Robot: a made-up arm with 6 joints.
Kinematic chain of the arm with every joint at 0, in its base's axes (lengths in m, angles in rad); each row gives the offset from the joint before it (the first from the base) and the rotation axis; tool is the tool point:
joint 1: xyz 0 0 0.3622 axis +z
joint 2: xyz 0 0 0 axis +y
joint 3: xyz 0 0 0.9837 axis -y
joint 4: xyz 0 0 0 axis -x
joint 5: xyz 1.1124 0 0 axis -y
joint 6: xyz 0 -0.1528 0 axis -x
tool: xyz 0 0 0
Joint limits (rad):
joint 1: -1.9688..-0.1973
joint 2: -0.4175..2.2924
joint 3: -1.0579..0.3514
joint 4: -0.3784..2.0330
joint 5: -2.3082..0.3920
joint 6: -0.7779..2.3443
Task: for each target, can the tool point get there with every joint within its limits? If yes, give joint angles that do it. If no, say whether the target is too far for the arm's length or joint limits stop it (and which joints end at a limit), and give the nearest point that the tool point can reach.
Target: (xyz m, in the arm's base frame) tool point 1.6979 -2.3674 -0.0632
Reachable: no: too far | nearest point 1.0419 -1.4527 0.1012 | short by 1.138 m
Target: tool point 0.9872 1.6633 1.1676
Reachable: no: joint limits stop it (at a limit: joint 1, joint 2, joint 4) | nearest point 0.7168 -0.0738 1.1608 | short by 1.758 m
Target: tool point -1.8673 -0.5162 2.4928
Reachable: no: too far | nearest point -0.4669 -0.7312 1.8808 | short by 1.543 m
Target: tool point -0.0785 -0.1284 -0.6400
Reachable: yes | joints -0.5067 1.9585 -0.6052 0.1776 -0.7733 -0.0117
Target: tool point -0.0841 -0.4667 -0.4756
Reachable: yes | joints -1.7475 1.3969 -0.7666 1.5659 -0.0709 1.0090
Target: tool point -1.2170 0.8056 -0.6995
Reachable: no: joint limits stop it (at a limit: joint 2) | nearest point -0.3205 0.2121 -0.5039 | short by 1.093 m
